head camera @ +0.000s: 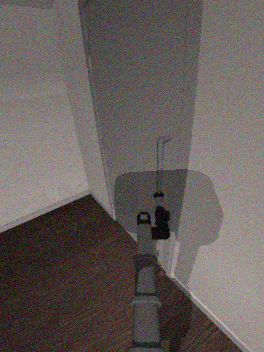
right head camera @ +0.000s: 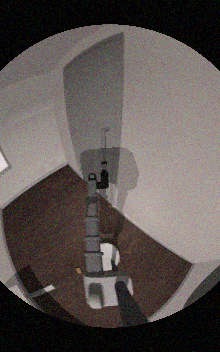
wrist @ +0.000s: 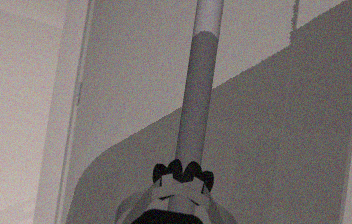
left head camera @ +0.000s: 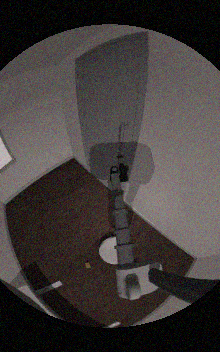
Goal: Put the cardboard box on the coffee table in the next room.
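Seen in the pictures: gripper, fingertip midpoint: (head camera: 158, 192) (right head camera: 103, 161) (wrist: 184, 173) (left head camera: 119, 154); robot's base at its link origin: (right head camera: 104, 255) (left head camera: 113, 249).
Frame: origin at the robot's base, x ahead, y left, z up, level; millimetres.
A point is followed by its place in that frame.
The cardboard box and the coffee table do not show in these views. A grey door (head camera: 135, 65) @[x 1131, y 11, z 1647 mm] (left head camera: 110, 75) @[x 1099, y -16, z 1731 mm] (right head camera: 92, 90) @[x 1091, y -22, z 1635 mm] (wrist: 135, 75) @[x 1171, y 43, z 1096 mm] stands in front of me and looks closed. A long upright bar handle (head camera: 160, 162) @[x 871, y -104, z 1155 mm] (left head camera: 119, 136) @[x 881, y -87, z 1152 mm] (right head camera: 105, 142) @[x 956, y -128, z 1115 mm] (wrist: 197, 90) @[x 871, y -102, z 1039 mm] is on it. My gripper (head camera: 158, 194) @[x 879, y -101, z 943 mm] (left head camera: 120, 157) @[x 879, y -101, z 943 mm] (right head camera: 104, 163) @[x 879, y -101, z 943 mm] (wrist: 184, 173) @[x 879, y -101, z 943 mm] is at the lower part of the handle. Its fingertips are together and cover part of the bar in the wrist view. The bar does not look clamped between them; whether they touch it is hard to tell.
Pale walls (head camera: 235, 150) @[x 662, y -372, z 1297 mm] (right head camera: 170, 165) @[x 477, y -524, z 1190 mm] stand on both sides of the door, with a corner close at its left. My telescoping arm (head camera: 146, 320) @[x 214, y -2, z 1059 mm] reaches over the dark wood floor (head camera: 60, 280) @[x 769, y 830, z -27 mm]. A small tan object (left head camera: 88, 265) @[x -251, y 376, z 22 mm] (right head camera: 78, 270) @[x -246, y 386, z 23 mm] lies on the floor near my base.
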